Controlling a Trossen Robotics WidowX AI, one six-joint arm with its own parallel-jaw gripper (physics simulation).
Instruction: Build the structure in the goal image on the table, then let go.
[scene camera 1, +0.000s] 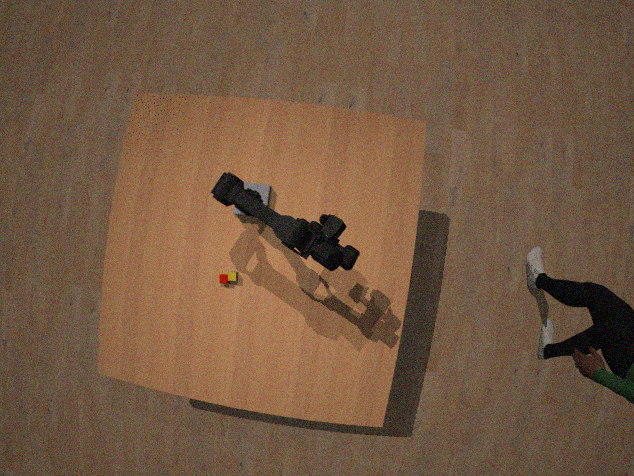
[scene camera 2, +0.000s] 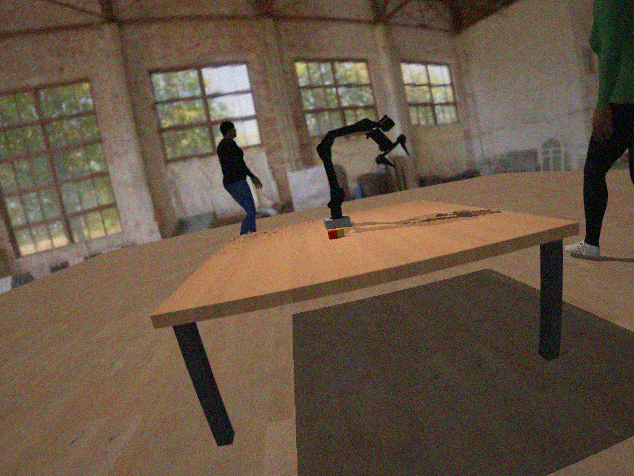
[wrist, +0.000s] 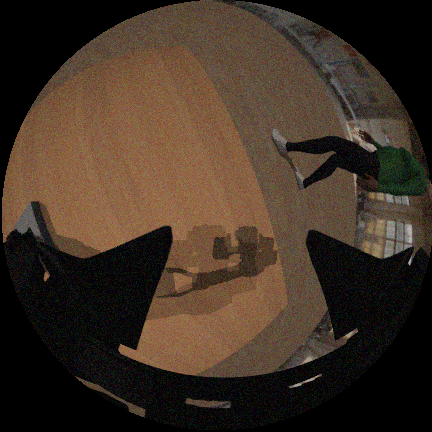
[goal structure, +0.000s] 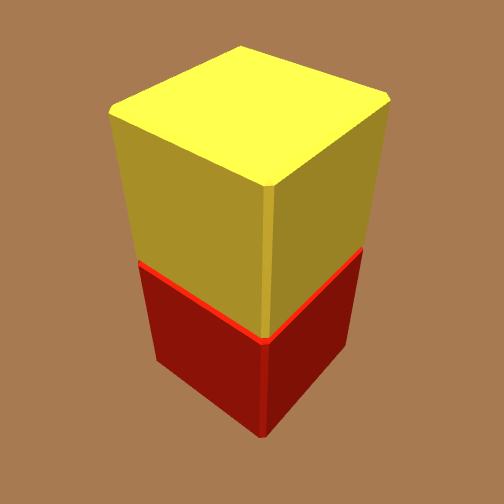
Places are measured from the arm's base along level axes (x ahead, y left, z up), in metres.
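Pixels of known places: gripper, fingertip midpoint: (scene camera 1: 345, 246) (scene camera 2: 402, 161) (wrist: 243, 235); arm's base, origin of the base link: (scene camera 2: 337, 218) (wrist: 30, 245).
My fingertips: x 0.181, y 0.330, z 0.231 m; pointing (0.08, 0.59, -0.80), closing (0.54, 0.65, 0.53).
Note:
For each thing: its top centre in the pictures, then the offset to it from my fingertips. Level surfaces: height alone.
- red cube, middle of its top: (scene camera 1: 223, 279) (scene camera 2: 332, 230) dx +0.100, dy -0.458, dz -0.241 m
- yellow cube, middle of its top: (scene camera 1: 232, 276) (scene camera 2: 338, 228) dx +0.092, dy -0.423, dz -0.241 m
- table, its level: dz -0.274 m
A red cube (scene camera 1: 223, 278) (scene camera 2: 332, 234) and a yellow cube (scene camera 1: 232, 276) (scene camera 2: 341, 232) lie side by side on the table (scene camera 1: 153, 317) (scene camera 2: 245, 276) (wrist: 125, 125), touching or nearly so. Both look level on the table top. Neither cube shows in the wrist view. My gripper (scene camera 2: 400, 159) (wrist: 243, 235) is open and empty, its two black fingers wide apart. It hangs high above the table, well to the right of the cubes in both scene views. In scene camera 1 its fingertips are hard to make out.
The arm's grey base (scene camera 1: 262, 192) (scene camera 2: 337, 222) (wrist: 30, 220) stands on the table near the cubes. The arm's shadow falls across the table's right part. A person in green (scene camera 1: 609, 312) (scene camera 2: 614, 76) (wrist: 400, 170) is beyond the table's right edge. Another person (scene camera 2: 235, 163) stands behind it.

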